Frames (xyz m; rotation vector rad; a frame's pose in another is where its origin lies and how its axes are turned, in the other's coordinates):
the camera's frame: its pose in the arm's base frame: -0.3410 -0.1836 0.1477 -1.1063 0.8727 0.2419
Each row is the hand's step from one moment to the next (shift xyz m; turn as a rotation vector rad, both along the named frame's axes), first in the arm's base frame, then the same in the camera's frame.
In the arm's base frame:
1: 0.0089 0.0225 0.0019 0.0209 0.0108 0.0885
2: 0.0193 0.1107 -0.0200 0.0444 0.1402 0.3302
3: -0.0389 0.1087 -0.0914 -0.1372 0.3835 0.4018
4: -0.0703 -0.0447 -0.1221 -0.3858 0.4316 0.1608
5: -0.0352 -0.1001 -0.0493 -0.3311 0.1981 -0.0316
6: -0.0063 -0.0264 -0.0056 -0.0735 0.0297 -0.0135
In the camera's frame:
1: -0.0009 0.0040 0.0239 -0.0523 -0.0670 0.0341
2: 0.0006 0.0535 0.1008 -0.2410 -0.1845 0.1963
3: 0.0141 0.1343 0.0587 -0.4694 -0.0168 0.3268
4: 0.0521 0.1024 -0.0930 -0.4709 0.3112 0.2058
5: 0.0361 0.0074 -0.1110 -0.2415 0.3026 0.0013
6: 0.0062 -0.0048 -0.0266 -0.0456 0.0650 -0.0130

